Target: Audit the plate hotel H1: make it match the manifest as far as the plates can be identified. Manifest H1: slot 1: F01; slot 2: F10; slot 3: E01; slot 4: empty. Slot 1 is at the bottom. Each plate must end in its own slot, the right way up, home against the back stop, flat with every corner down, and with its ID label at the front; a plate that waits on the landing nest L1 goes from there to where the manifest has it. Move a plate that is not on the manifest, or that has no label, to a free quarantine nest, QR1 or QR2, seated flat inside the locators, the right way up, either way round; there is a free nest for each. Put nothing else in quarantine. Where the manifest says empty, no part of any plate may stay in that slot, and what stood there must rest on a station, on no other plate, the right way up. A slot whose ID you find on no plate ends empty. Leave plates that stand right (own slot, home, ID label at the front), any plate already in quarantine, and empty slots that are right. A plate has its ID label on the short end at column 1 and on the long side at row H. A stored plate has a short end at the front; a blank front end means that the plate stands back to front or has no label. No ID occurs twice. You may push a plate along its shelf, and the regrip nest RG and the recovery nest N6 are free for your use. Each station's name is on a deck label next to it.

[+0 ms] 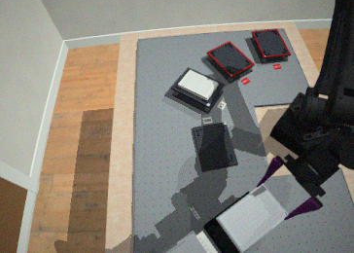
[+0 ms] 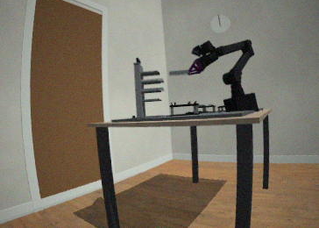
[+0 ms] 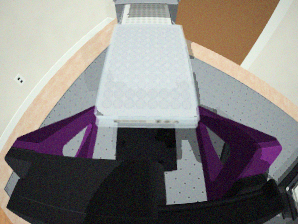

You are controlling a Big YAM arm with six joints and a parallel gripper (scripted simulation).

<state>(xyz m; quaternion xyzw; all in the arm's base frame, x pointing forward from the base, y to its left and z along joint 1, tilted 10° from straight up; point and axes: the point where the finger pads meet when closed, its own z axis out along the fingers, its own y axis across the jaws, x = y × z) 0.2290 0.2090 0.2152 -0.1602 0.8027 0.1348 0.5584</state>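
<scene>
Now: the pale plate 50 mm ahead of my hand and 20 mm to the left of it. Round my hand: plate hotel: 270 mm ahead, 120 mm to the left, 90 mm below; H1 deck label: 110 mm ahead, 160 mm to the left, 250 mm below; black nest: 40 mm ahead, 20 mm to the left, 190 mm below.
</scene>
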